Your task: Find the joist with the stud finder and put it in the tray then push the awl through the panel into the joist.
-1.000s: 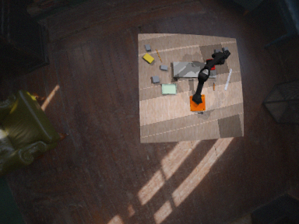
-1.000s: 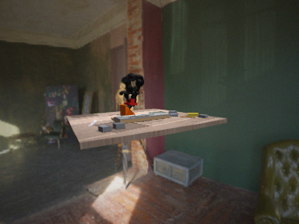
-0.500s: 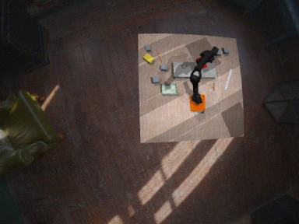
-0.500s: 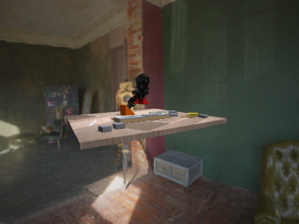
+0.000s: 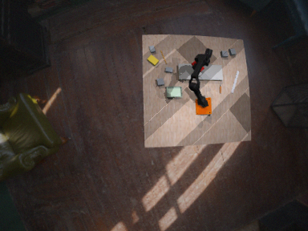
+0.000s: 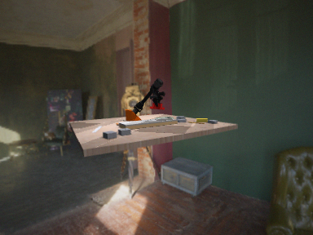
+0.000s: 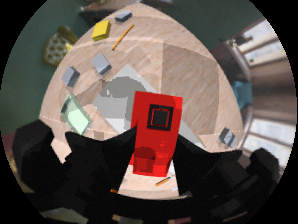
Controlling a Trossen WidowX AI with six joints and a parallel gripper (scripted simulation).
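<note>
Now: the pale green tray 25 cm to the left of my gripper tip, 21 cm behind it and 15 cm below it. Round my gripper tip: red stud finder 2 cm above, 1 cm to the left, 1 cm ahead; thin orange stick 30 cm to the left, 21 cm ahead, 16 cm below; square indicator 3 cm above, 2 cm ahead, 1 cm to the left.
</note>
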